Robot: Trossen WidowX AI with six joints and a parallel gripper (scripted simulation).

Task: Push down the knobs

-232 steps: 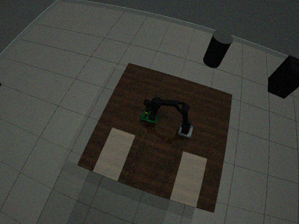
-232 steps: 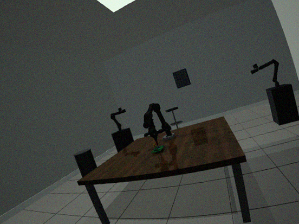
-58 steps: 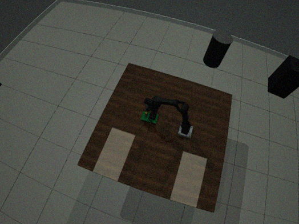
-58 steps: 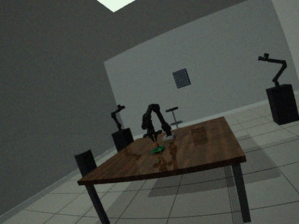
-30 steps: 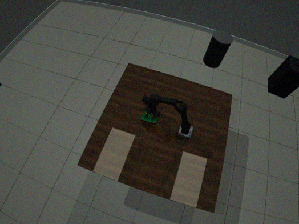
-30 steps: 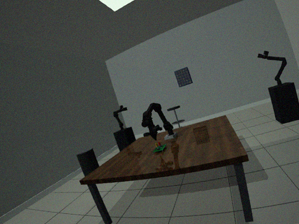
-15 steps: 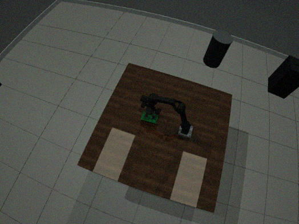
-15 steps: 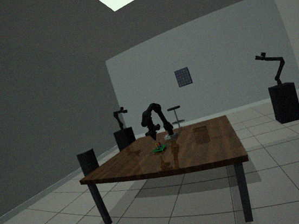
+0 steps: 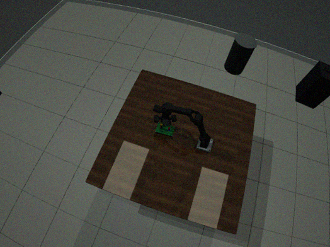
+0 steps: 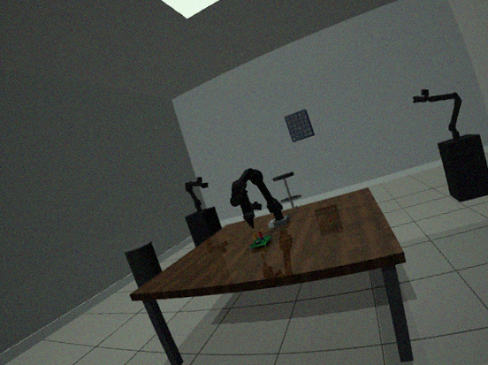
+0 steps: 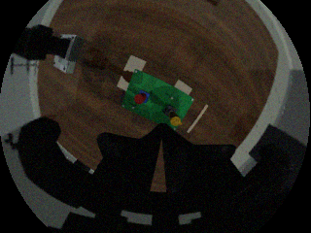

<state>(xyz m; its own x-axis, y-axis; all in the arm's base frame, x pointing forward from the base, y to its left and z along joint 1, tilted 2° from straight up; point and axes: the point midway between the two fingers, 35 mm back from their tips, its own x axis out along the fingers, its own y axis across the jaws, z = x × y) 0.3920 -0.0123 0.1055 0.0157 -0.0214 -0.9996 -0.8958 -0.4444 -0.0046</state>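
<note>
Right now my gripper tip is 20 mm short of the yellow knob, 10 mm to the right of it and 40 mm above it. Also, from my gripper tip: red knob: 50 mm behind, 60 mm below.
</note>
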